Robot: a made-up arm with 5 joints.
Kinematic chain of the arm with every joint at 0, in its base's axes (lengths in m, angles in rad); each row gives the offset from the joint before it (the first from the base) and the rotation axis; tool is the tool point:
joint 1: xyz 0 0 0.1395 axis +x
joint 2: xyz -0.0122 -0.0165 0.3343 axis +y
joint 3: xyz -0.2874 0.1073 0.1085 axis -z
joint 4: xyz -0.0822 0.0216 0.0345 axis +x
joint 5: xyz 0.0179 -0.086 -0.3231 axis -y
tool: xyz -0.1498 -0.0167 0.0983
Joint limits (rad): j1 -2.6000..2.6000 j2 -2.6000..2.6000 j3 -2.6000..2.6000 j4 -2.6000..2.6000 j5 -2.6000..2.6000
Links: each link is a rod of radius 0.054 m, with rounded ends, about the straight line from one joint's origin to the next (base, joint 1, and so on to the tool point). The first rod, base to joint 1, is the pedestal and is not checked.
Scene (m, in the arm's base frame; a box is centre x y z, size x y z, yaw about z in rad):
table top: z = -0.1
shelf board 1: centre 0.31 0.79 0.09 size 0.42 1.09 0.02 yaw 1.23
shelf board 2: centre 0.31 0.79 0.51 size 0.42 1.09 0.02 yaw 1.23
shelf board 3: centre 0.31 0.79 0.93 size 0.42 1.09 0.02 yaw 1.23
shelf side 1: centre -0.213 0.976 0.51 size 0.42 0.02 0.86 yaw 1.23
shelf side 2: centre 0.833 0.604 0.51 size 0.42 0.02 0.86 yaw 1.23
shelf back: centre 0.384 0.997 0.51 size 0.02 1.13 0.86 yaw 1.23
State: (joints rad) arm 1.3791 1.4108 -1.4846 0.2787 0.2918
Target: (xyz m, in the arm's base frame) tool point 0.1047 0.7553 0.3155
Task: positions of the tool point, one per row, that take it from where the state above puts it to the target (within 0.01 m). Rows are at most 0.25 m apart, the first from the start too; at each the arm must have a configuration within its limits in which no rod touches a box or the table.
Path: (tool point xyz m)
1: -0.2285 -0.4897 0.2208
2: -0.1931 -0.3299 0.2817
3: -0.1069 -0.1729 0.3153
4: 0.0077 -0.0207 0.3462
5: 0.1168 0.1438 0.3845
6: 0.1844 0.3371 0.4139
7: 0.1835 0.5531 0.3999
8: 0.1047 0.7553 0.3155

